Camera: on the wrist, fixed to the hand. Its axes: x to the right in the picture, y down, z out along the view.
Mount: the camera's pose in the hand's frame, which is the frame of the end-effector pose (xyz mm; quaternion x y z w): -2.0 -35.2 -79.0 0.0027 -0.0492 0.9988 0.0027
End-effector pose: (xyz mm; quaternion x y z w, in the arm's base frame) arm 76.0 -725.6 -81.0 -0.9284 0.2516 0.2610 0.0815
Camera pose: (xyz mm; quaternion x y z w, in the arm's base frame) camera 127.5 -716.8 -12.1 -0.2618 -0.9246 -0.1271 0.2456
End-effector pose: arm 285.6 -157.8 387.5 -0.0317 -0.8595 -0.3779 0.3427
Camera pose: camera 320.7 -235.5 402.1 -0.8762 0.0115 0.3451 0.3362
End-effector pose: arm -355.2 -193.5 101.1 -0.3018 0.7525 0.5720 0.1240
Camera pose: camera -320.1 -272.6 99.4 -0.7793 -0.2989 -0.1382 0.5332
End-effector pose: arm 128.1 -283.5 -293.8 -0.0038 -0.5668 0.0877 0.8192
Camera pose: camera 205.7 -311.1 -320.2 0.5596 0.0378 -0.8201 0.1133
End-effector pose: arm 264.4 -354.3 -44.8 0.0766 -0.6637 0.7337 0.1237
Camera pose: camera 280.4 -272.9 -20.2 0.6263 0.0824 -0.1236 0.7653
